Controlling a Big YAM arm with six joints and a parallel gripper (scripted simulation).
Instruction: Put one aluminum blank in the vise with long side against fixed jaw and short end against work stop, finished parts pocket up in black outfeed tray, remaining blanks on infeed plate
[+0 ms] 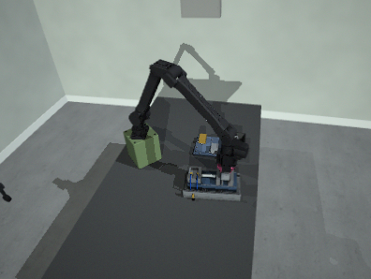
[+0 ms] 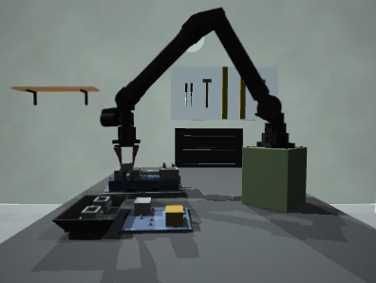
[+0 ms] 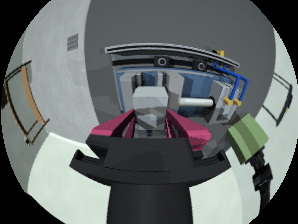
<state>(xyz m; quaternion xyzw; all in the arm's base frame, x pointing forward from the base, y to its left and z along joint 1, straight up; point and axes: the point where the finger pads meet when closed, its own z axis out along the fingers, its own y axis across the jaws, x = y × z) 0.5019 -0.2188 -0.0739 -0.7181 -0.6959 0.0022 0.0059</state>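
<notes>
Right now the gray aluminum blank is 20 mm below my hand. The rest, counted from my hand: vise (80 mm below, 70 mm behind); yellow brass blank (390 mm to the left, 140 mm behind, 90 mm below).
</notes>
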